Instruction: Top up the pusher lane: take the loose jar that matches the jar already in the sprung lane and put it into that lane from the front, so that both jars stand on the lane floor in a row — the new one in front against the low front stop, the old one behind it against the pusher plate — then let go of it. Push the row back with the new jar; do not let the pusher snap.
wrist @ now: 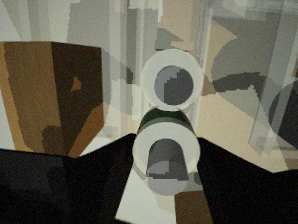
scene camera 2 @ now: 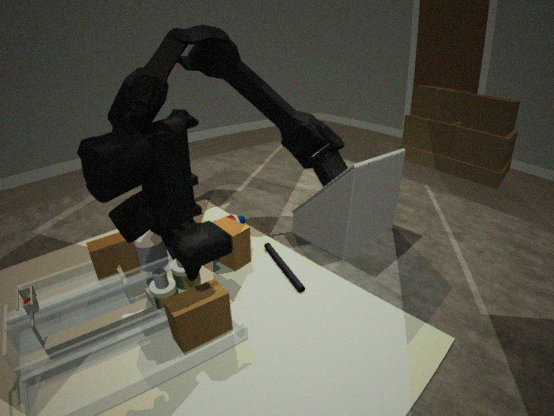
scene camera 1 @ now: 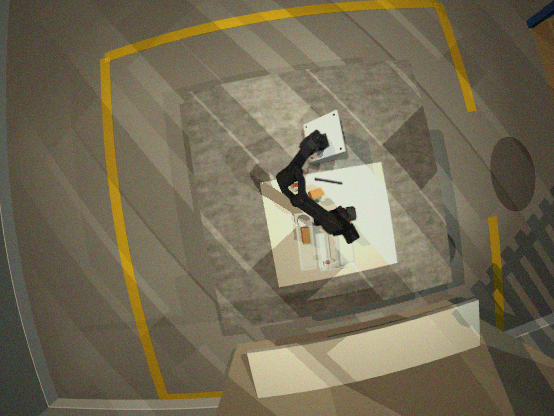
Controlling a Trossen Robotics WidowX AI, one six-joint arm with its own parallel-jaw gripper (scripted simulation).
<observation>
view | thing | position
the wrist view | gripper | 165, 141
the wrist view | jar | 171, 80
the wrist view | brown box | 58, 87
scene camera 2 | gripper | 186, 272
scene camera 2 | jar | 163, 286
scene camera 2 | brown box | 196, 316
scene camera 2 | brown box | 106, 253
</observation>
